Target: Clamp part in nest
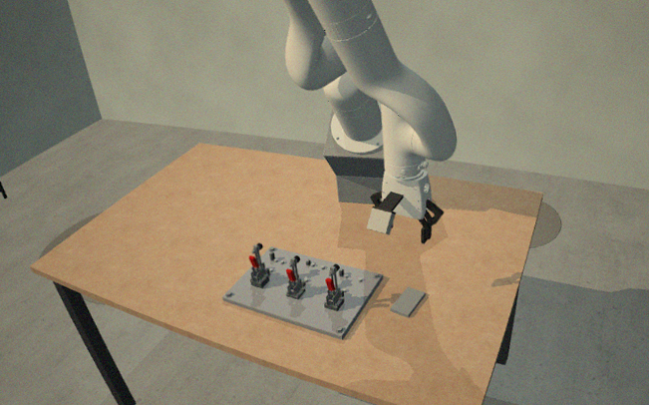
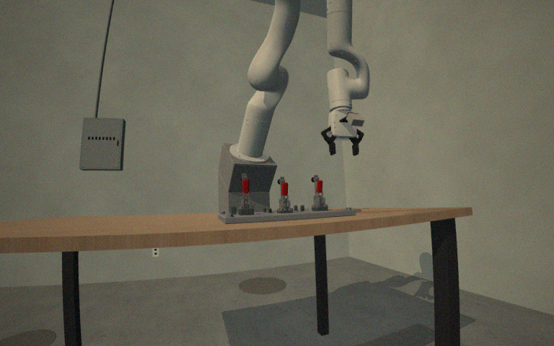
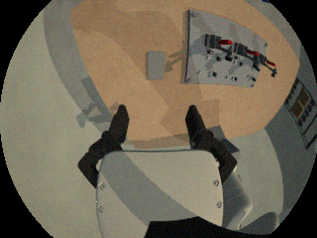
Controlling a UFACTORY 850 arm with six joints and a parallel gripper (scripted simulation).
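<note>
Now: hand 210 mm above the flat grey part. The rest, counted from my hand: grey fixture plate (40 mm ahead, 270 mm to the right, 210 mm below).
</note>
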